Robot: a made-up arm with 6 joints. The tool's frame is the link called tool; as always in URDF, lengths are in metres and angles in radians. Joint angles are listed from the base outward.
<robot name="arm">
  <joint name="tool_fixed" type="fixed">
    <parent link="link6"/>
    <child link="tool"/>
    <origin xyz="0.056 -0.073 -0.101"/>
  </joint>
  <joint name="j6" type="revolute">
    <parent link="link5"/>
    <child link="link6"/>
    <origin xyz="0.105 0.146 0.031"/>
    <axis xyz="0 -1 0"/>
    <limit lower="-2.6" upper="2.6"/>
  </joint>
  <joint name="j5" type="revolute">
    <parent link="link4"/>
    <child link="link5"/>
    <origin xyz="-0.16 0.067 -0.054"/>
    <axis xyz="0 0 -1"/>
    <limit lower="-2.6" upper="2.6"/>
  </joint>
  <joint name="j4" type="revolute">
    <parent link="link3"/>
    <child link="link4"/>
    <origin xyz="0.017 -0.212 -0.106"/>
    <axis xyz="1 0 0"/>
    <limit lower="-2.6" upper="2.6"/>
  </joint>
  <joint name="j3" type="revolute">
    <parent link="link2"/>
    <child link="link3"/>
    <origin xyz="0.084 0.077 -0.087"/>
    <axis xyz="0 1 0"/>
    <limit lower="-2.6" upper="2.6"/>
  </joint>
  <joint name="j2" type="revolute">
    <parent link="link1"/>
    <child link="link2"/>
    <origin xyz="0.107 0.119 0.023"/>
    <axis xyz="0 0 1"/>
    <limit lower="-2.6" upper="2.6"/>
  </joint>
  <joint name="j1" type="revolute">
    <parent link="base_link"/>
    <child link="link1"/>
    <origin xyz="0 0 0.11"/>
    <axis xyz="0 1 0"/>
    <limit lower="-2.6" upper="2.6"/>
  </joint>
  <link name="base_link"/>
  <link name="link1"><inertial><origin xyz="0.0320 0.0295 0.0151"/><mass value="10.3"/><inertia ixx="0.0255" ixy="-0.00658" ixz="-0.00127" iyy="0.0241" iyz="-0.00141" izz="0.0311"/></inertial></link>
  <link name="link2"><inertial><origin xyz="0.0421 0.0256 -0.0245"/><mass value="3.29"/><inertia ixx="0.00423" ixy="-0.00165" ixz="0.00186" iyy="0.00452" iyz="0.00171" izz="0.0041"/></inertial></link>
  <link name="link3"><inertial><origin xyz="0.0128 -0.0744 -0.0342"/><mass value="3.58"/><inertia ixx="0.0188" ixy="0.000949" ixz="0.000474" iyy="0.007" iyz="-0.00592" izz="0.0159"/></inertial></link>
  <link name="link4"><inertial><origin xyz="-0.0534 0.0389 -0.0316"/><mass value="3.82"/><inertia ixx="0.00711" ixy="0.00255" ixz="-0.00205" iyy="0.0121" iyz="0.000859" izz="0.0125"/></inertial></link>
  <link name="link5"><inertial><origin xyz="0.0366 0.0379 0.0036"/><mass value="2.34"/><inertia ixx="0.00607" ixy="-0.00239" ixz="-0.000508" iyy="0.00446" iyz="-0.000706" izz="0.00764"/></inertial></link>
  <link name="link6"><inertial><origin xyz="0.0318 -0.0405 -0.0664"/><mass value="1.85"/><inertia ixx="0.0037" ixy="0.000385" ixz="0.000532" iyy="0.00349" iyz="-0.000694" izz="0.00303"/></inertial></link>
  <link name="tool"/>
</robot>
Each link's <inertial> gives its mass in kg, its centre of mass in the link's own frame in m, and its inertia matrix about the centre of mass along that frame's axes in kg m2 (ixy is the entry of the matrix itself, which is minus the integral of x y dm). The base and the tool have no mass. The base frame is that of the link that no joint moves.
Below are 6 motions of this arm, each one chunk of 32 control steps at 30 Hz.
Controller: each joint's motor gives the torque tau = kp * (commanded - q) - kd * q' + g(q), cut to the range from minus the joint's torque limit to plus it. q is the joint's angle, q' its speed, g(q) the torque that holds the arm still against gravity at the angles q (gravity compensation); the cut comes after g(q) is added. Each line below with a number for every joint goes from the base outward.
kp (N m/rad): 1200 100 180 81 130 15
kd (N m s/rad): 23 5.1 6.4 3.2 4 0.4
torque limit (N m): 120 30 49 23 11 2.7
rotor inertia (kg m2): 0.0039 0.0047 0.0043 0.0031 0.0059 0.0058
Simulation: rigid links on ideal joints. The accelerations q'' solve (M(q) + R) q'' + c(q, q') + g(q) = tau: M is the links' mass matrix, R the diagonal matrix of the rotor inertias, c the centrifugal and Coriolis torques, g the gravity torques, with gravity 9.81 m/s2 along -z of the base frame. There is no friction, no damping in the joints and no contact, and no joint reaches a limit. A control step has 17 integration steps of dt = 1/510 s. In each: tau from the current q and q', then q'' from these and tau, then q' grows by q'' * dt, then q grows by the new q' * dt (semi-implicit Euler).
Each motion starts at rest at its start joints. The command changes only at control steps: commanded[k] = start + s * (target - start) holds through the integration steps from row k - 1 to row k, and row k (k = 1, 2, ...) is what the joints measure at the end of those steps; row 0 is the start. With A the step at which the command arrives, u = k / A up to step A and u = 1 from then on. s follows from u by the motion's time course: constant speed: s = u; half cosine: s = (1 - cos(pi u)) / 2; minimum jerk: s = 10 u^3 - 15 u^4 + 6 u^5; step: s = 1 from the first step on.
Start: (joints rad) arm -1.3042 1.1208 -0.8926 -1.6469 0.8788 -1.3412
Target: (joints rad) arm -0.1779 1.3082 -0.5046 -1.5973 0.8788 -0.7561
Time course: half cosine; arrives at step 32
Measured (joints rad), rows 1 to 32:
1: -1.3029 1.1205 -0.8937 -1.6477 0.8791 -1.3392
2: -1.2979 1.1200 -0.8959 -1.6499 0.8799 -1.3311
3: -1.2874 1.1197 -0.8970 -1.6525 0.8810 -1.3158
4: -1.2706 1.1200 -0.8947 -1.6543 0.8817 -1.2976
5: -1.2473 1.1213 -0.8883 -1.6547 0.8819 -1.2810
6: -1.2182 1.1234 -0.8778 -1.6535 0.8815 -1.2677
7: -1.1841 1.1267 -0.8644 -1.6509 0.8806 -1.2564
8: -1.1459 1.1310 -0.8493 -1.6477 0.8797 -1.2441
9: -1.1042 1.1366 -0.8334 -1.6444 0.8789 -1.2284
10: -1.0595 1.1432 -0.8172 -1.6413 0.8783 -1.2085
11: -1.0120 1.1508 -0.8007 -1.6384 0.8780 -1.1850
12: -0.9621 1.1591 -0.7838 -1.6357 0.8777 -1.1590
13: -0.9099 1.1680 -0.7661 -1.6329 0.8775 -1.1320
14: -0.8560 1.1772 -0.7476 -1.6298 0.8772 -1.1051
15: -0.8008 1.1867 -0.7282 -1.6263 0.8768 -1.0788
16: -0.7449 1.1964 -0.7083 -1.6226 0.8763 -1.0532
17: -0.6889 1.2062 -0.6882 -1.6188 0.8758 -1.0278
18: -0.6335 1.2161 -0.6682 -1.6150 0.8755 -1.0026
19: -0.5792 1.2259 -0.6487 -1.6113 0.8752 -0.9773
20: -0.5266 1.2356 -0.6298 -1.6078 0.8750 -0.9522
21: -0.4761 1.2452 -0.6118 -1.6046 0.8749 -0.9275
22: -0.4282 1.2546 -0.5946 -1.6015 0.8749 -0.9039
23: -0.3832 1.2637 -0.5786 -1.5986 0.8748 -0.8817
24: -0.3417 1.2724 -0.5636 -1.5958 0.8748 -0.8612
25: -0.3040 1.2806 -0.5500 -1.5932 0.8748 -0.8427
26: -0.2705 1.2881 -0.5378 -1.5909 0.8747 -0.8262
27: -0.2416 1.2949 -0.5271 -1.5889 0.8747 -0.8119
28: -0.2174 1.3009 -0.5181 -1.5872 0.8747 -0.7998
29: -0.1983 1.3059 -0.5108 -1.5859 0.8747 -0.7900
30: -0.1845 1.3099 -0.5054 -1.5850 0.8748 -0.7826
31: -0.1760 1.3128 -0.5017 -1.5844 0.8748 -0.7778
32: -0.1729 1.3147 -0.5000 -1.5843 0.8749 -0.7757

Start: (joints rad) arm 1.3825 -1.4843 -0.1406 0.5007 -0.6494 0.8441
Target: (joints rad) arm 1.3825 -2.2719 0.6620 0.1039 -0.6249 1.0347
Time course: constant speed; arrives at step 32
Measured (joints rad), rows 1 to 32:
1: 1.3819 -1.4887 -0.1297 0.4935 -0.6498 0.8521
2: 1.3818 -1.5031 -0.1086 0.4828 -0.6504 0.8585
3: 1.3822 -1.5258 -0.0826 0.4711 -0.6500 0.8615
4: 1.3826 -1.5527 -0.0556 0.4589 -0.6484 0.8648
5: 1.3828 -1.5806 -0.0293 0.4464 -0.6464 0.8701
6: 1.3828 -1.6076 -0.0038 0.4339 -0.6448 0.8769
7: 1.3828 -1.6332 0.0213 0.4216 -0.6437 0.8839
8: 1.3827 -1.6579 0.0462 0.4093 -0.6431 0.8904
9: 1.3827 -1.6822 0.0712 0.3970 -0.6426 0.8962
10: 1.3827 -1.7064 0.0962 0.3846 -0.6420 0.9019
11: 1.3827 -1.7308 0.1213 0.3721 -0.6413 0.9076
12: 1.3827 -1.7553 0.1464 0.3596 -0.6405 0.9133
13: 1.3827 -1.7799 0.1714 0.3470 -0.6397 0.9192
14: 1.3827 -1.8045 0.1965 0.3345 -0.6389 0.9252
15: 1.3827 -1.8292 0.2216 0.3221 -0.6381 0.9312
16: 1.3827 -1.8538 0.2467 0.3097 -0.6373 0.9372
17: 1.3827 -1.8784 0.2718 0.2973 -0.6365 0.9432
18: 1.3827 -1.9030 0.2969 0.2849 -0.6358 0.9492
19: 1.3827 -1.9276 0.3219 0.2725 -0.6350 0.9551
20: 1.3826 -1.9522 0.3470 0.2601 -0.6342 0.9611
21: 1.3826 -1.9768 0.3721 0.2477 -0.6334 0.9670
22: 1.3826 -2.0014 0.3972 0.2352 -0.6327 0.9730
23: 1.3826 -2.0259 0.4222 0.2228 -0.6319 0.9789
24: 1.3826 -2.0505 0.4473 0.2104 -0.6311 0.9848
25: 1.3826 -2.0751 0.4724 0.1979 -0.6303 0.9907
26: 1.3826 -2.0997 0.4975 0.1855 -0.6295 0.9967
27: 1.3826 -2.1243 0.5225 0.1731 -0.6288 1.0026
28: 1.3826 -2.1489 0.5476 0.1607 -0.6280 1.0086
29: 1.3825 -2.1735 0.5727 0.1482 -0.6272 1.0145
30: 1.3825 -2.1981 0.5978 0.1358 -0.6264 1.0205
31: 1.3825 -2.2227 0.6228 0.1234 -0.6257 1.0264
32: 1.3825 -2.2473 0.6479 0.1110 -0.6249 1.0323

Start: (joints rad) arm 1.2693 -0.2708 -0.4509 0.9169 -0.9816 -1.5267
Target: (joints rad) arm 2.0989 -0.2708 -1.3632 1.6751 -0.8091 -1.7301
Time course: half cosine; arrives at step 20
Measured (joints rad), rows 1 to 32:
1: 1.2729 -0.2705 -0.4551 0.9199 -0.9801 -1.5252
2: 1.2858 -0.2695 -0.4684 0.9291 -0.9765 -1.5225
3: 1.3097 -0.2685 -0.4912 0.9447 -0.9721 -1.5226
4: 1.3435 -0.2682 -0.5232 0.9679 -0.9666 -1.5284
5: 1.3855 -0.2684 -0.5641 0.9992 -0.9594 -1.5390
6: 1.4347 -0.2687 -0.6134 1.0383 -0.9506 -1.5521
7: 1.4900 -0.2688 -0.6700 1.0839 -0.9404 -1.5665
8: 1.5500 -0.2686 -0.7325 1.1348 -0.9292 -1.5817
9: 1.6134 -0.2684 -0.7993 1.1897 -0.9172 -1.5981
10: 1.6786 -0.2682 -0.8687 1.2474 -0.9048 -1.6157
11: 1.7439 -0.2682 -0.9389 1.3069 -0.8922 -1.6341
12: 1.8079 -0.2684 -1.0080 1.3670 -0.8796 -1.6530
13: 1.8688 -0.2691 -1.0745 1.4260 -0.8673 -1.6718
14: 1.9252 -0.2701 -1.1368 1.4823 -0.8556 -1.6897
15: 1.9756 -0.2715 -1.1934 1.5345 -0.8447 -1.7060
16: 2.0189 -0.2732 -1.2430 1.5807 -0.8350 -1.7204
17: 2.0539 -0.2751 -1.2846 1.6198 -0.8268 -1.7321
18: 2.0797 -0.2769 -1.3170 1.6506 -0.8201 -1.7410
19: 2.0958 -0.2785 -1.3394 1.6723 -0.8154 -1.7469
20: 2.1017 -0.2796 -1.3514 1.6843 -0.8127 -1.7497
21: 2.1009 -0.2797 -1.3568 1.6872 -0.8108 -1.7476
22: 2.0991 -0.2776 -1.3609 1.6837 -0.8096 -1.7402
23: 2.0983 -0.2739 -1.3636 1.6780 -0.8094 -1.7319
24: 2.0982 -0.2703 -1.3648 1.6735 -0.8095 -1.7264
25: 2.0984 -0.2680 -1.3648 1.6716 -0.8094 -1.7248
26: 2.0986 -0.2673 -1.3644 1.6718 -0.8093 -1.7262
27: 2.0988 -0.2679 -1.3639 1.6731 -0.8092 -1.7287
28: 2.0989 -0.2691 -1.3635 1.6746 -0.8091 -1.7308
29: 2.0990 -0.2703 -1.3631 1.6756 -0.8091 -1.7316
30: 2.0990 -0.2712 -1.3629 1.6760 -0.8091 -1.7315
31: 2.0990 -0.2716 -1.3628 1.6759 -0.8090 -1.7307
32: 2.0990 -0.2717 -1.3629 1.6756 -0.8090 -1.7301

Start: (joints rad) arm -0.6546 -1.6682 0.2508 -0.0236 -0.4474 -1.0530
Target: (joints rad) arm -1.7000 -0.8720 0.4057 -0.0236 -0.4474 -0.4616
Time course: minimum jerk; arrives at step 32
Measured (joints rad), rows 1 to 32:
1: -0.6548 -1.6681 0.2508 -0.0238 -0.4474 -1.0529
2: -0.6564 -1.6675 0.2508 -0.0248 -0.4472 -1.0522
3: -0.6609 -1.6655 0.2508 -0.0268 -0.4470 -1.0496
4: -0.6695 -1.6612 0.2511 -0.0293 -0.4468 -1.0441
5: -0.6832 -1.6537 0.2519 -0.0317 -0.4466 -1.0353
6: -0.7025 -1.6425 0.2535 -0.0335 -0.4465 -1.0233
7: -0.7277 -1.6273 0.2563 -0.0346 -0.4465 -1.0085
8: -0.7588 -1.6078 0.2602 -0.0349 -0.4467 -0.9910
9: -0.7958 -1.5840 0.2653 -0.0345 -0.4470 -0.9708
10: -0.8382 -1.5559 0.2714 -0.0336 -0.4474 -0.9479
11: -0.8857 -1.5238 0.2783 -0.0324 -0.4478 -0.9222
12: -0.9375 -1.4879 0.2859 -0.0309 -0.4482 -0.8939
13: -0.9929 -1.4488 0.2941 -0.0294 -0.4486 -0.8632
14: -1.0512 -1.4068 0.3025 -0.0278 -0.4489 -0.8307
15: -1.1114 -1.3627 0.3113 -0.0261 -0.4491 -0.7969
16: -1.1727 -1.3171 0.3201 -0.0244 -0.4492 -0.7622
17: -1.2340 -1.2707 0.3291 -0.0227 -0.4493 -0.7274
18: -1.2945 -1.2243 0.3379 -0.0209 -0.4493 -0.6930
19: -1.3531 -1.1785 0.3466 -0.0192 -0.4493 -0.6594
20: -1.4090 -1.1342 0.3549 -0.0175 -0.4492 -0.6272
21: -1.4614 -1.0919 0.3629 -0.0160 -0.4491 -0.5970
22: -1.5095 -1.0523 0.3703 -0.0148 -0.4489 -0.5691
23: -1.5527 -1.0160 0.3770 -0.0138 -0.4487 -0.5439
24: -1.5905 -0.9834 0.3831 -0.0130 -0.4486 -0.5218
25: -1.6226 -0.9548 0.3884 -0.0126 -0.4484 -0.5030
26: -1.6488 -0.9307 0.3929 -0.0126 -0.4482 -0.4877
27: -1.6690 -0.9109 0.3965 -0.0128 -0.4480 -0.4758
28: -1.6837 -0.8957 0.3994 -0.0135 -0.4479 -0.4673
29: -1.6932 -0.8846 0.4015 -0.0145 -0.4478 -0.4619
30: -1.6985 -0.8773 0.4030 -0.0159 -0.4477 -0.4593
31: -1.7004 -0.8733 0.4040 -0.0177 -0.4476 -0.4589
32: -1.7004 -0.8716 0.4048 -0.0199 -0.4475 -0.4600

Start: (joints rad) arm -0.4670 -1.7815 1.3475 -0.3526 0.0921 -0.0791
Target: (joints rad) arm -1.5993 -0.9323 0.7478 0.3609 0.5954 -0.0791
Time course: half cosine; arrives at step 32
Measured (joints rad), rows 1 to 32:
1: -0.4694 -1.7808 1.3467 -0.3521 0.0930 -0.0795
2: -0.4769 -1.7780 1.3438 -0.3497 0.0957 -0.0805
3: -0.4899 -1.7718 1.3385 -0.3440 0.1004 -0.0821
4: -0.5081 -1.7620 1.3306 -0.3345 0.1072 -0.0834
5: -0.5313 -1.7482 1.3199 -0.3215 0.1164 -0.0840
6: -0.5594 -1.7304 1.3065 -0.3054 0.1280 -0.0841
7: -0.5920 -1.7088 1.2903 -0.2867 0.1418 -0.0836
8: -0.6289 -1.6836 1.2717 -0.2655 0.1577 -0.0829
9: -0.6696 -1.6550 1.2508 -0.2418 0.1755 -0.0822
10: -0.7139 -1.6235 1.2279 -0.2159 0.1949 -0.0815
11: -0.7612 -1.5894 1.2032 -0.1878 0.2158 -0.0807
12: -0.8112 -1.5531 1.1770 -0.1578 0.2378 -0.0798
13: -0.8633 -1.5152 1.1495 -0.1260 0.2609 -0.0788
14: -0.9171 -1.4758 1.1210 -0.0928 0.2847 -0.0777
15: -0.9720 -1.4354 1.0917 -0.0587 0.3090 -0.0765
16: -1.0275 -1.3943 1.0619 -0.0238 0.3336 -0.0753
17: -1.0831 -1.3529 1.0320 0.0114 0.3582 -0.0742
18: -1.1383 -1.3116 1.0023 0.0467 0.3827 -0.0733
19: -1.1924 -1.2707 0.9730 0.0816 0.4067 -0.0726
20: -1.2450 -1.2306 0.9445 0.1158 0.4300 -0.0721
21: -1.2956 -1.1917 0.9171 0.1491 0.4525 -0.0718
22: -1.3437 -1.1543 0.8909 0.1809 0.4738 -0.0717
23: -1.3888 -1.1188 0.8663 0.2111 0.4939 -0.0718
24: -1.4304 -1.0854 0.8435 0.2392 0.5125 -0.0721
25: -1.4682 -1.0547 0.8227 0.2651 0.5295 -0.0726
26: -1.5019 -1.0267 0.8040 0.2885 0.5446 -0.0731
27: -1.5310 -1.0019 0.7877 0.3091 0.5579 -0.0736
28: -1.5552 -0.9805 0.7739 0.3266 0.5691 -0.0742
29: -1.5745 -0.9626 0.7627 0.3411 0.5781 -0.0748
30: -1.5885 -0.9485 0.7542 0.3521 0.5850 -0.0753
31: -1.5971 -0.9383 0.7485 0.3598 0.5895 -0.0757
32: -1.6003 -0.9321 0.7456 0.3639 0.5917 -0.0761

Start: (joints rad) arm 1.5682 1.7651 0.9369 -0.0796 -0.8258 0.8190
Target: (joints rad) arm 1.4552 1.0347 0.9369 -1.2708 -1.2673 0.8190
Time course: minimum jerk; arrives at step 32
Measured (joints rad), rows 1 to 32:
1: 1.5682 1.7650 0.9369 -0.0797 -0.8259 0.8191
2: 1.5680 1.7644 0.9369 -0.0806 -0.8264 0.8198
3: 1.5675 1.7625 0.9369 -0.0834 -0.8280 0.8216
4: 1.5666 1.7583 0.9371 -0.0895 -0.8311 0.8241
5: 1.5651 1.7512 0.9374 -0.1005 -0.8363 0.8269
6: 1.5630 1.7406 0.9378 -0.1173 -0.8437 0.8293
7: 1.5603 1.7261 0.9381 -0.1408 -0.8535 0.8311
8: 1.5569 1.7078 0.9384 -0.1716 -0.8658 0.8319
9: 1.5530 1.6855 0.9384 -0.2096 -0.8806 0.8319
10: 1.5484 1.6595 0.9382 -0.2546 -0.8976 0.8311
11: 1.5434 1.6299 0.9377 -0.3062 -0.9167 0.8297
12: 1.5378 1.5971 0.9371 -0.3635 -0.9376 0.8278
13: 1.5319 1.5614 0.9364 -0.4257 -0.9602 0.8257
14: 1.5256 1.5234 0.9356 -0.4917 -0.9840 0.8235
15: 1.5191 1.4836 0.9348 -0.5605 -1.0088 0.8212
16: 1.5125 1.4426 0.9340 -0.6310 -1.0341 0.8189
17: 1.5058 1.4009 0.9334 -0.7020 -1.0597 0.8168
18: 1.4993 1.3593 0.9329 -0.7724 -1.0851 0.8148
19: 1.4929 1.3184 0.9327 -0.8411 -1.1099 0.8130
20: 1.4868 1.2788 0.9329 -0.9070 -1.1339 0.8115
21: 1.4811 1.2409 0.9333 -0.9692 -1.1566 0.8102
22: 1.4758 1.2054 0.9341 -1.0266 -1.1778 0.8094
23: 1.4711 1.1726 0.9352 -1.0787 -1.1972 0.8088
24: 1.4670 1.1429 0.9364 -1.1247 -1.2144 0.8087
25: 1.4635 1.1166 0.9378 -1.1642 -1.2293 0.8089
26: 1.4606 1.0939 0.9391 -1.1970 -1.2418 0.8095
27: 1.4584 1.0751 0.9402 -1.2230 -1.2517 0.8105
28: 1.4569 1.0600 0.9409 -1.2425 -1.2591 0.8117
29: 1.4558 1.0487 0.9413 -1.2559 -1.2641 0.8131
30: 1.4553 1.0407 0.9412 -1.2641 -1.2670 0.8147
31: 1.4551 1.0358 0.9408 -1.2680 -1.2683 0.8164
32: 1.4552 1.0332 0.9399 -1.2692 -1.2684 0.8183

